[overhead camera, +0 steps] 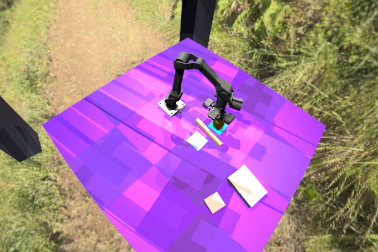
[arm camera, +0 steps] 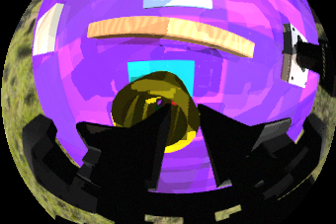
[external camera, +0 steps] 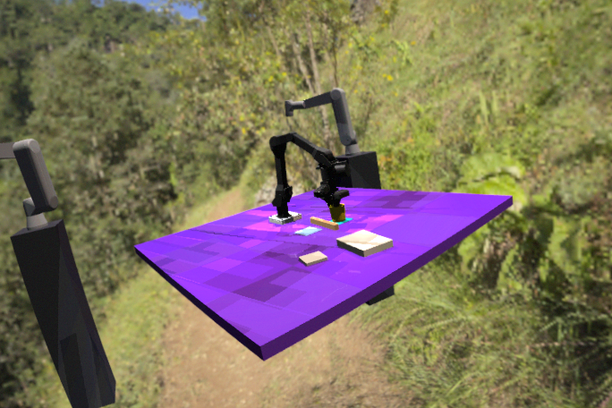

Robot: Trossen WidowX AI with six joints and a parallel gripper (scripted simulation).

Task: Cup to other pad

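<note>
My gripper tip is 2 cm short of the yellow cup and 1 cm above it. The rest, counted from my gripper tip: tan wooden bar (8 cm to the right, 4 cm below, 3 cm ahead); then cyan pad (5 cm below, 3 cm ahead); then light blue pad (16 cm to the right, 5 cm below, 4 cm ahead).
</note>
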